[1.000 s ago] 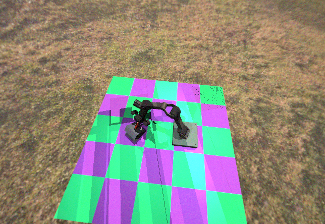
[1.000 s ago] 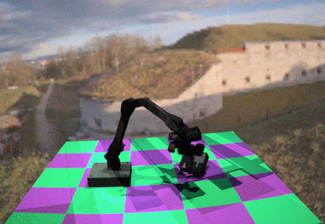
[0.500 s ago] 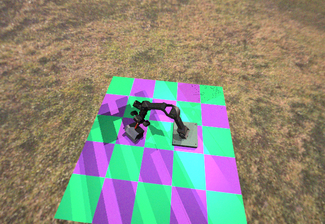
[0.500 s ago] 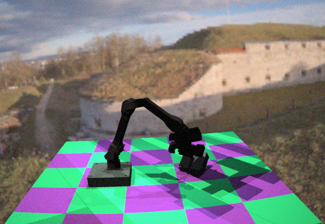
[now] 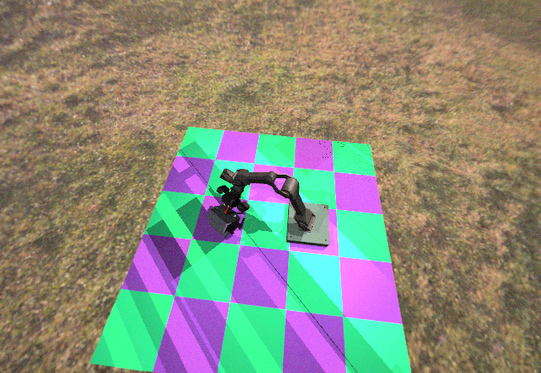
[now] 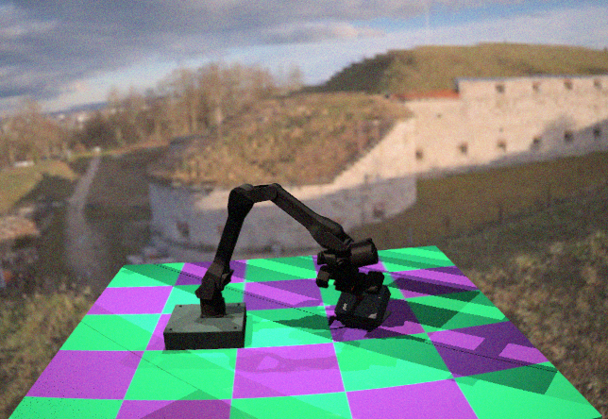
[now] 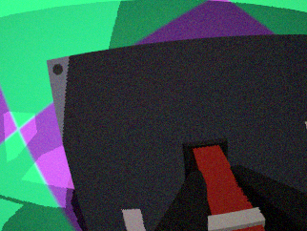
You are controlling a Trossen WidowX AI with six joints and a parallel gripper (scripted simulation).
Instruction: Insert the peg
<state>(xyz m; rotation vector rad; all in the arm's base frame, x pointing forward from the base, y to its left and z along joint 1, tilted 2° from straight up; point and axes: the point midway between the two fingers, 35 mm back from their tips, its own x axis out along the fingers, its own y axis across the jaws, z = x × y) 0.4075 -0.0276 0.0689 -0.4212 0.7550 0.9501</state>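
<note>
The red peg is 1 cm behind my gripper tip, 1 cm to the right of it and 1 cm above it. The rest, counted from my gripper tip: grey sloped panel: 2 cm ahead, 3 cm to the left, 4 cm below.
</note>
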